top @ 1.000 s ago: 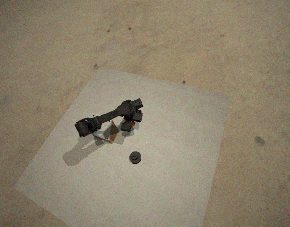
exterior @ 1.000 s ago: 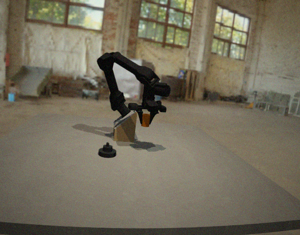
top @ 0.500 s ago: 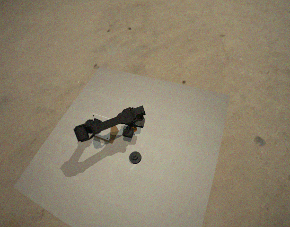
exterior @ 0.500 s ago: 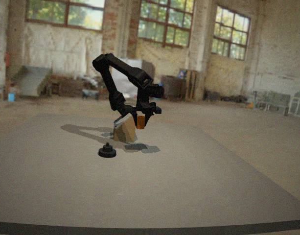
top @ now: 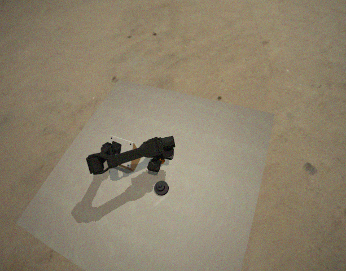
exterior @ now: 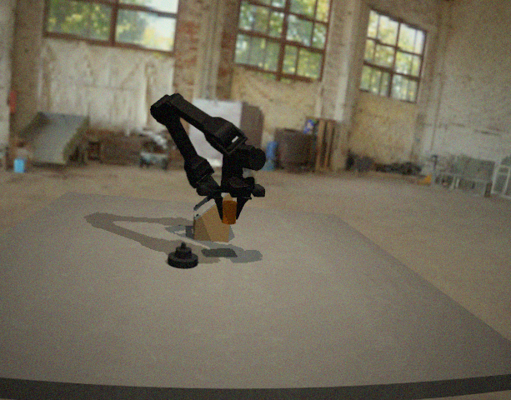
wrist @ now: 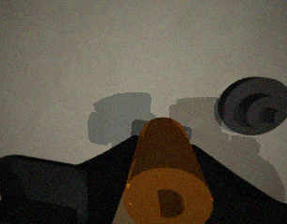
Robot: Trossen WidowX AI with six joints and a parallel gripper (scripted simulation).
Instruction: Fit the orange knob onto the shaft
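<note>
Right now the round dark pedestal is 40 mm ahead of my gripper tip, 120 mm to the right of it and 100 mm below it. Round my gripper tip: orange knob (20 mm above).
</note>
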